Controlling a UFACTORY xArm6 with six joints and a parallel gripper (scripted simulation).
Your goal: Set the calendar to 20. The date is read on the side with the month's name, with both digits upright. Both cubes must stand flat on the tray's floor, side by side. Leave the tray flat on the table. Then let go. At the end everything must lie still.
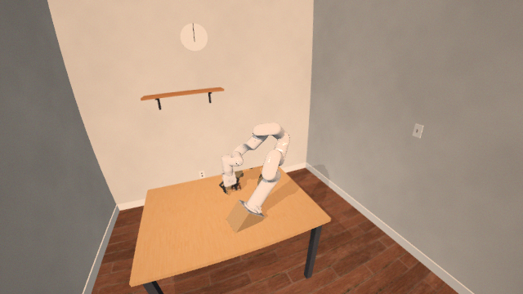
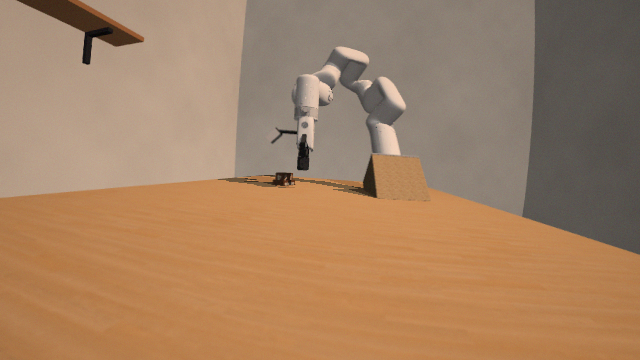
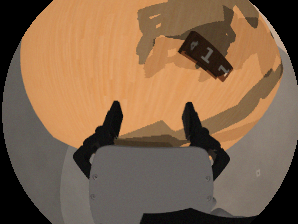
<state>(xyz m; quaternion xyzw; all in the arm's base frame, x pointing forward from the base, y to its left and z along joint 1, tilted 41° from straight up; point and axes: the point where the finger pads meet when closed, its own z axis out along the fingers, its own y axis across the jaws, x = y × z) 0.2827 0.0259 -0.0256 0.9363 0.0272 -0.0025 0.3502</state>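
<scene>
My gripper is now 70 mm short of the brown tray, 80 mm to the left of it and 60 mm above it.
</scene>
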